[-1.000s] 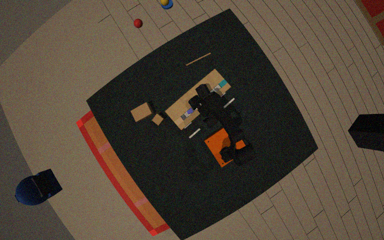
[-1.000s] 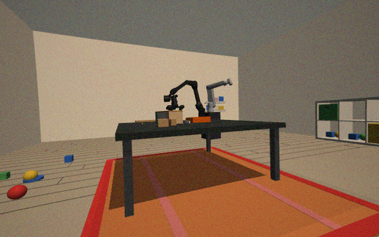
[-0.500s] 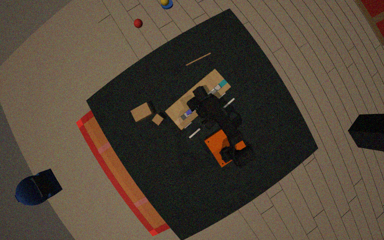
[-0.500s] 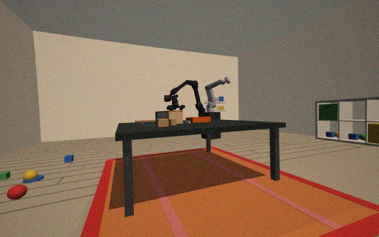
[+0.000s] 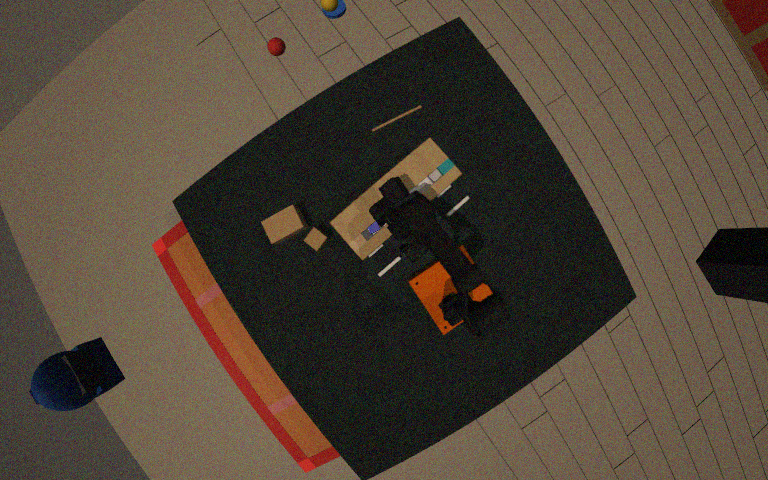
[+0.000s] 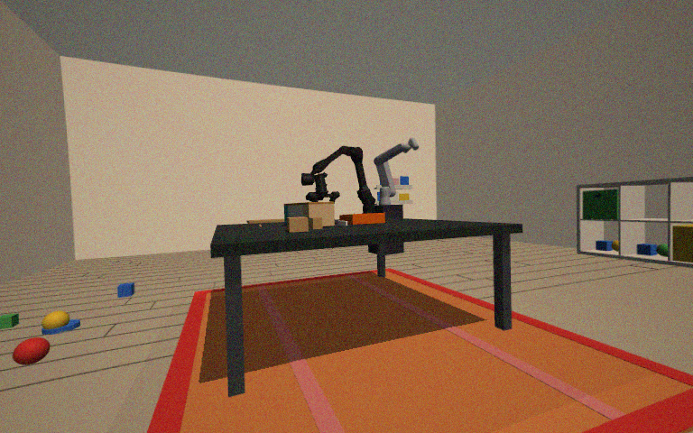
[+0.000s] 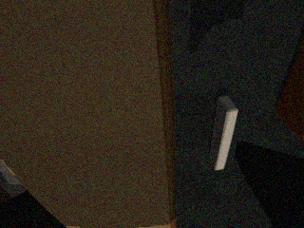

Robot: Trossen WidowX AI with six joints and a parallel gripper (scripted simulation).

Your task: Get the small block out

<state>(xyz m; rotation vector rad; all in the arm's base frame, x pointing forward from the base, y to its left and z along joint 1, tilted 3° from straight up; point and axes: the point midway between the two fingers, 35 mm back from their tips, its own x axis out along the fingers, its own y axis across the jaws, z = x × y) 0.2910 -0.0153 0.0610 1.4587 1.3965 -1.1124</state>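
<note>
My gripper tip is now 6 cm short of the purple block and 2 cm to the right of it. The rest, counted from my gripper tip: box: 3 cm ahead, 9 cm to the right, 2 cm below; thin stick: 28 cm ahead, 29 cm to the right, 8 cm below.
</note>
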